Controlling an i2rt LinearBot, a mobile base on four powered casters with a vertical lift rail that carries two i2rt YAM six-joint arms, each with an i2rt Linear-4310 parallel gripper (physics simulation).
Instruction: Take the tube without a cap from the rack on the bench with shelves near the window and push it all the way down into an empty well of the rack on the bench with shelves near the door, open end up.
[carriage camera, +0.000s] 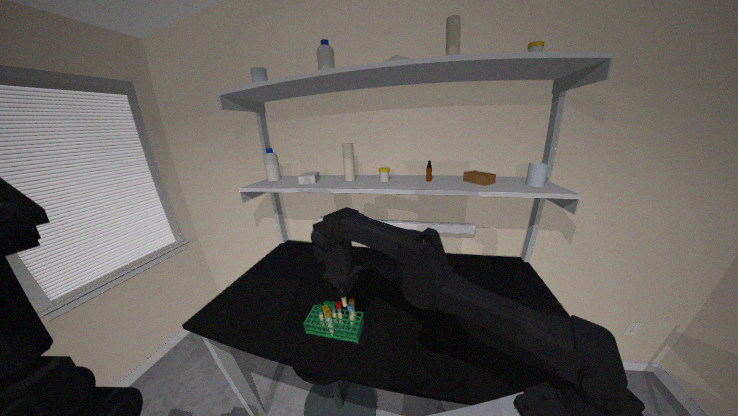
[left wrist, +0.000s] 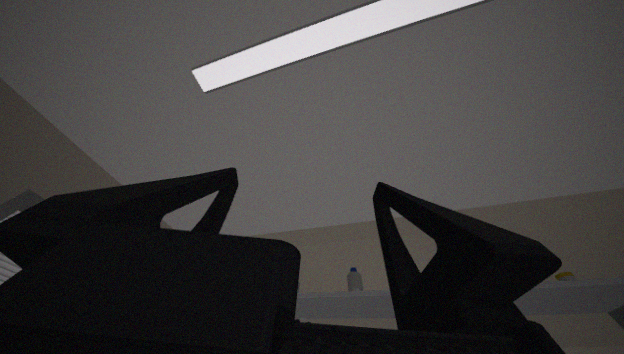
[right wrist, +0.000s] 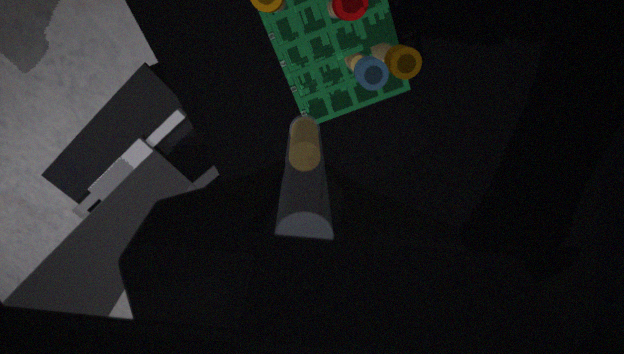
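Observation:
The uncapped tube is clear with pale yellow contents at its lower end. My right gripper is shut on it, and its dark fingers barely show in the right wrist view. The tube hangs above the back edge of the green rack, apart from it, open end toward the gripper. The rack stands on the black bench near the window and holds several capped tubes. My left gripper is open and empty, pointing up toward the ceiling. The rack near the door does not show.
A red-capped tube, a blue-capped tube and an orange-capped tube stand close to the held tube. The lower shelf with bottles and jars is behind the right arm. The window is at the left.

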